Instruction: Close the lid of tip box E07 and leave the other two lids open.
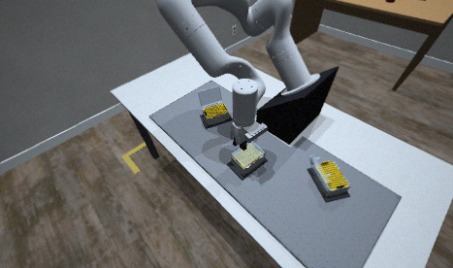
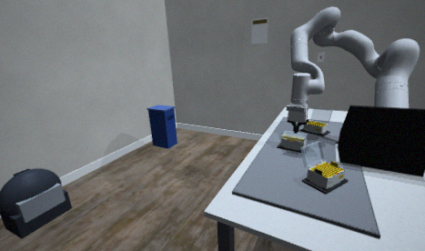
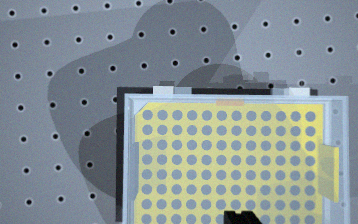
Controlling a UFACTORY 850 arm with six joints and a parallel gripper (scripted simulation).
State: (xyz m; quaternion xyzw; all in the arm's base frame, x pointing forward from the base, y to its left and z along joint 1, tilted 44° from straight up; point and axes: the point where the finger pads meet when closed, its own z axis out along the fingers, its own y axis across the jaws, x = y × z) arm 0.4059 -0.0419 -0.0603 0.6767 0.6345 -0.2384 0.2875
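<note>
Right now the clear lid is 30 mm to the left of my hand and 30 mm below it. Round my hand: tip box lid (300 mm to the left, 110 mm behind); tip box (330 mm to the left, 160 mm behind, 30 mm below).
</note>
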